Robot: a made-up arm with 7 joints. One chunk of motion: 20 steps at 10 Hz.
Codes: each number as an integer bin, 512 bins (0 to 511) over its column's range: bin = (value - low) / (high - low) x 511, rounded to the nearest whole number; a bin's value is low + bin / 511 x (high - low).
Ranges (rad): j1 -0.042..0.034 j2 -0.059..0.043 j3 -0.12..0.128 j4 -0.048..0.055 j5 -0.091..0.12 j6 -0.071..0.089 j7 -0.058..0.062
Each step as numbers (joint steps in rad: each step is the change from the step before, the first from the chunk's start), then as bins.
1 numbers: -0.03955 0.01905 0.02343 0.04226 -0.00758 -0.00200 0.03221
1 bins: 16 391 296 448 202 220 384
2 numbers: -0.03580 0.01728 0.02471 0.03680 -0.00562 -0.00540 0.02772
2 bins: 42 382 298 421 207 210 365
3 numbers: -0.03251 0.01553 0.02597 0.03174 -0.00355 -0.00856 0.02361
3 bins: 64 373 301 396 212 199 348
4 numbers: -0.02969 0.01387 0.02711 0.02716 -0.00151 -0.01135 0.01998
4 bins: 83 365 303 373 217 191 332
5 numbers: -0.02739 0.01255 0.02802 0.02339 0.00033 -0.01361 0.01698
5 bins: 98 358 305 354 221 183 319
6 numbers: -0.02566 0.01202 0.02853 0.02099 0.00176 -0.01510 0.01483
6 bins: 110 356 306 342 225 179 310
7 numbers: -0.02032 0.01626 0.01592 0.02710 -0.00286 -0.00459 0.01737
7 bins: 146 377 280 373 213 212 321
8 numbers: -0.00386 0.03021 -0.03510 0.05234 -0.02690 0.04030 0.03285
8 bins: 256 447 175 498 155 355 387
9 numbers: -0.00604 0.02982 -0.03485 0.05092 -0.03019 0.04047 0.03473
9 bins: 242 445 175 491 147 356 395
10 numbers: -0.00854 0.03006 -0.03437 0.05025 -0.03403 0.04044 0.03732
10 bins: 225 446 176 487 138 356 406
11 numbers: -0.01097 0.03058 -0.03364 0.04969 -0.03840 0.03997 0.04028
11 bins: 209 449 178 485 127 354 419
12 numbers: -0.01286 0.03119 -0.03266 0.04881 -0.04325 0.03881 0.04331
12 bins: 196 452 180 480 116 351 431
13 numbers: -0.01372 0.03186 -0.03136 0.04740 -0.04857 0.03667 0.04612
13 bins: 190 455 183 473 103 344 443
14 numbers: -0.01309 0.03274 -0.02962 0.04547 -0.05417 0.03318 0.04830
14 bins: 194 460 186 464 89 333 453
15 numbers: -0.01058 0.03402 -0.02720 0.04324 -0.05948 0.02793 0.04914
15 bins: 211 466 191 453 76 316 456
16 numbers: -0.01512 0.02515 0.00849 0.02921 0.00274 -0.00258 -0.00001
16 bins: 181 422 265 383 227 219 247
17 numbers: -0.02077 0.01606 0.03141 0.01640 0.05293 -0.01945 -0.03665
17 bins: 143 376 312 319 349 165 91
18 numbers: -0.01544 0.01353 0.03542 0.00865 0.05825 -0.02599 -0.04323
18 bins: 179 363 320 281 361 144 63
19 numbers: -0.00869 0.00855 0.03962 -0.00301 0.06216 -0.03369 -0.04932
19 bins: 224 338 329 223 371 119 37
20 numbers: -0.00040 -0.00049 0.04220 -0.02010 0.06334 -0.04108 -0.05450
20 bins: 280 293 334 138 374 96 15
